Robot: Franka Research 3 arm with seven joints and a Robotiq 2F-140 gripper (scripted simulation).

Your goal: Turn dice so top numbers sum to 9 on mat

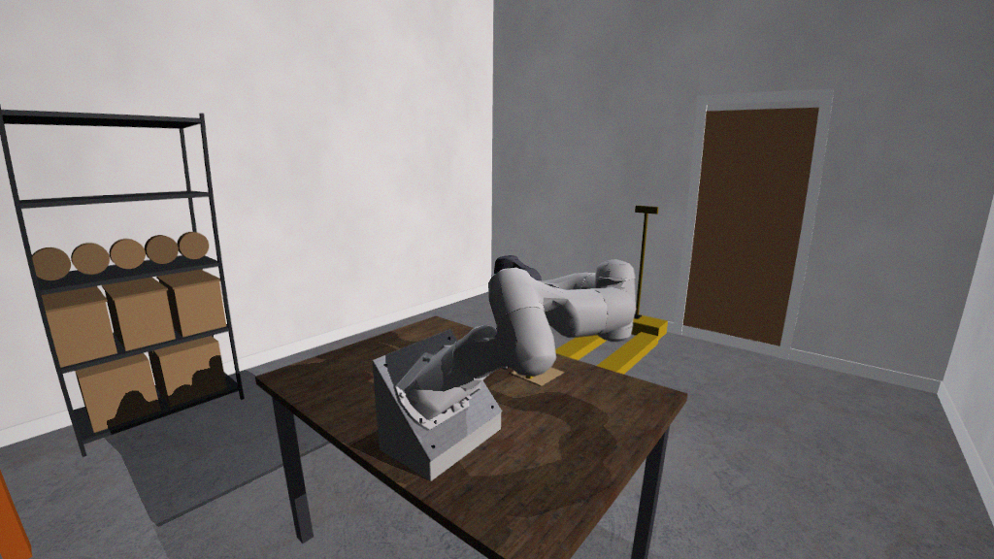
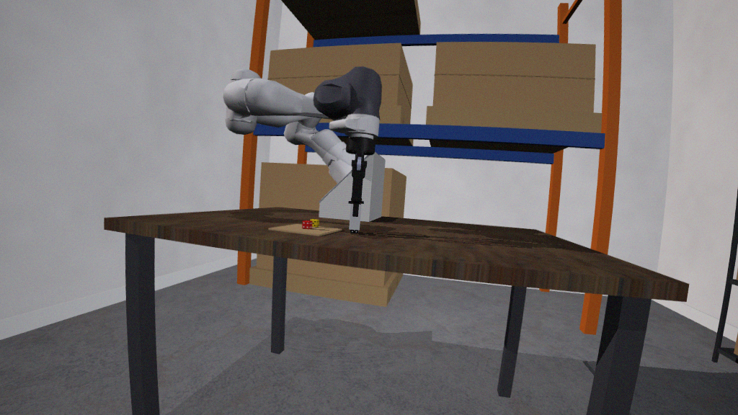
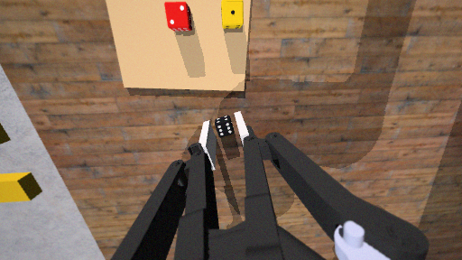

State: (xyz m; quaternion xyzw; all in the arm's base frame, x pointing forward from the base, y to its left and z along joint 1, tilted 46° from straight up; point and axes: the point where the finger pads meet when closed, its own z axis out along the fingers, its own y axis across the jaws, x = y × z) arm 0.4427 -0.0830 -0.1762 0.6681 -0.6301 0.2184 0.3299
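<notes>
Now: hand 30 mm above the black die. Also, from my hand: yellow die (30 mm behind, 120 mm to the right, 30 mm below); red die (20 mm ahead, 120 mm to the right, 30 mm below); tan mat (20 mm ahead, 120 mm to the right, 40 mm below).
</notes>
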